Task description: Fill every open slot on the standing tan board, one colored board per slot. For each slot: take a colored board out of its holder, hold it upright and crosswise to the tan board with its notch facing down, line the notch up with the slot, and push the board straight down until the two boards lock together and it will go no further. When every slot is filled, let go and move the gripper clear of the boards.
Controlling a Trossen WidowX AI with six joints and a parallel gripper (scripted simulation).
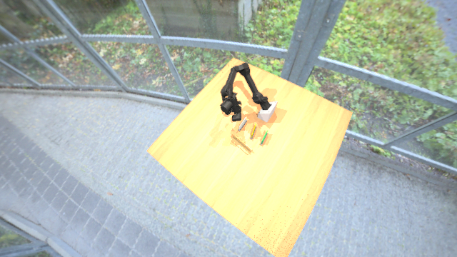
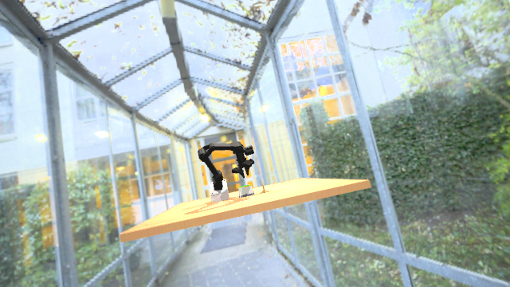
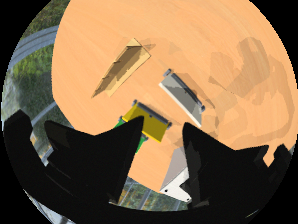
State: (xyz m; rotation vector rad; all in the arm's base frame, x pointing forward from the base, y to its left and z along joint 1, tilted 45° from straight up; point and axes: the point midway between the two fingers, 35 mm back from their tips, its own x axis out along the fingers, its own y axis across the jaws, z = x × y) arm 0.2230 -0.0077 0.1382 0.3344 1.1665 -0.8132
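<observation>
My gripper tip is now 11 cm above the grey board, 2 cm past it and 1 cm to the right of it. Round my gripper tip: green board (21 cm to the left, 11 cm below, 4 cm behind); tan board (12 cm below, 11 cm ahead, 10 cm to the left); yellow board (12 cm to the left, 11 cm below, 3 cm behind).
</observation>
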